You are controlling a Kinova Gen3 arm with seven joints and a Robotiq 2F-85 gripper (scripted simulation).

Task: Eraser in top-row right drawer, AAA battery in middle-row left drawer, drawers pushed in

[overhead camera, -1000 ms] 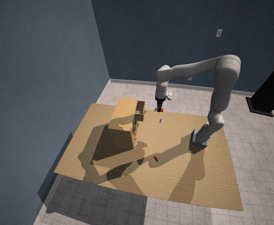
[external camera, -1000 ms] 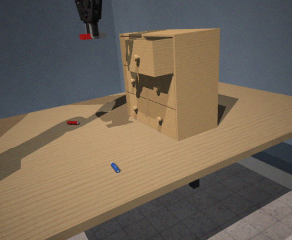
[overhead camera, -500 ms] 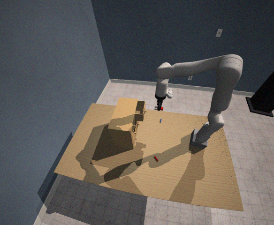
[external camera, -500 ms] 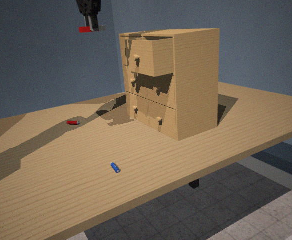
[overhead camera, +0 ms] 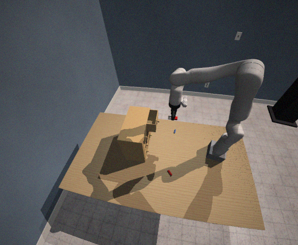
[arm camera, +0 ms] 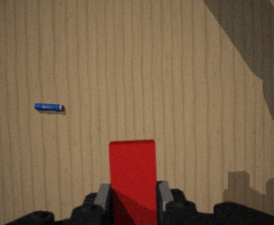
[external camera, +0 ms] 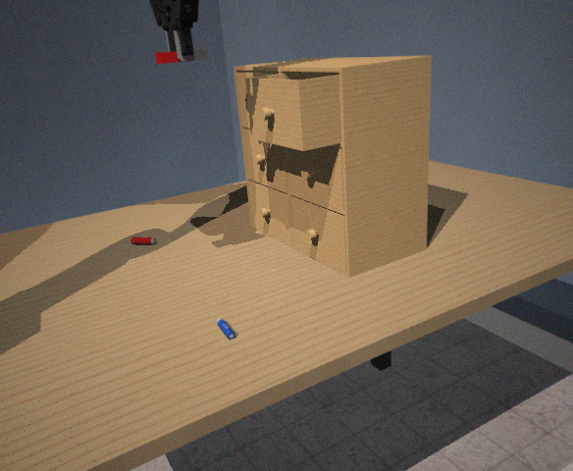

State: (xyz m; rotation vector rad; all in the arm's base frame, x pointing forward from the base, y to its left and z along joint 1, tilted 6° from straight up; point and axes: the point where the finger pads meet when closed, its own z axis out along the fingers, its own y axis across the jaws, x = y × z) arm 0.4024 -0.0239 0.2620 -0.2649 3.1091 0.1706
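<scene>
My hand is 1 cm short of the white eraser and 1 cm above it. Also, from my hand: AAA battery: 2 cm behind, 14 cm to the right, 36 cm below; dark red battery: 7 cm behind, 26 cm to the left, 35 cm below.
</scene>
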